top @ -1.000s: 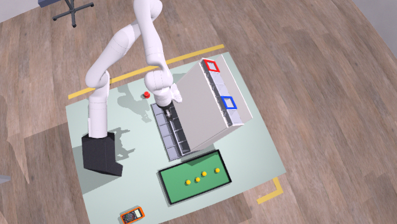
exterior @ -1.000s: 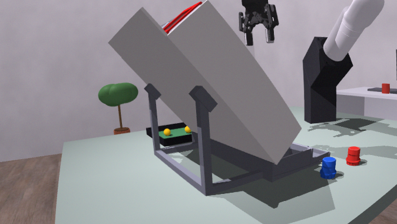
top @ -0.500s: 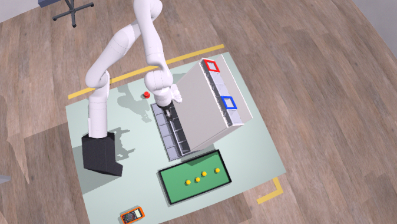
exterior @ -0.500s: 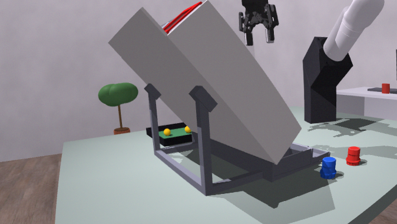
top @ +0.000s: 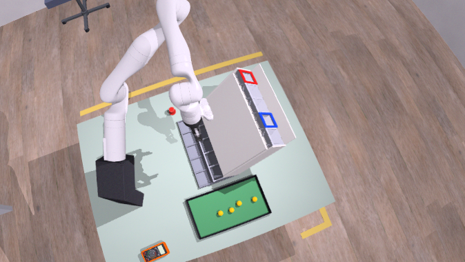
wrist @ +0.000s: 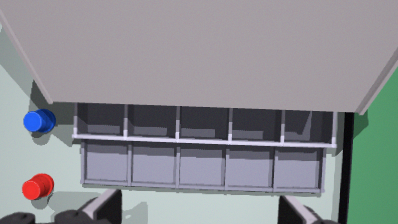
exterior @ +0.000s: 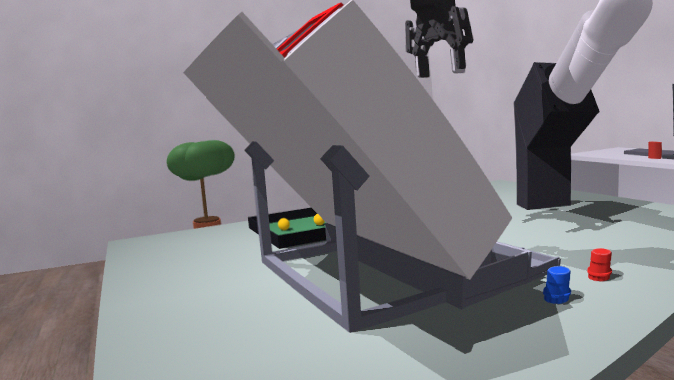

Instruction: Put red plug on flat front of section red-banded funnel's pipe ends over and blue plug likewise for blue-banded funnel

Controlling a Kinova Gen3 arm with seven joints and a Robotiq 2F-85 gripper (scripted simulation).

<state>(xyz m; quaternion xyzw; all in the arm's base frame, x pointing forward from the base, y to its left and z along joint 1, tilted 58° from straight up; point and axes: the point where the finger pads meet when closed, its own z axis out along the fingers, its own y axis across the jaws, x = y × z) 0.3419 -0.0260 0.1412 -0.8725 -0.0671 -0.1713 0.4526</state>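
Now: hand 310 mm to the left of the green tray, 290 mm above it and 120 mm short of it. The rest, counted from my hand: slanted grey cover: 150 mm ahead, 90 mm below, 40 mm to the left; then orange multimeter: 520 mm to the right, 280 mm below, 250 mm behind.
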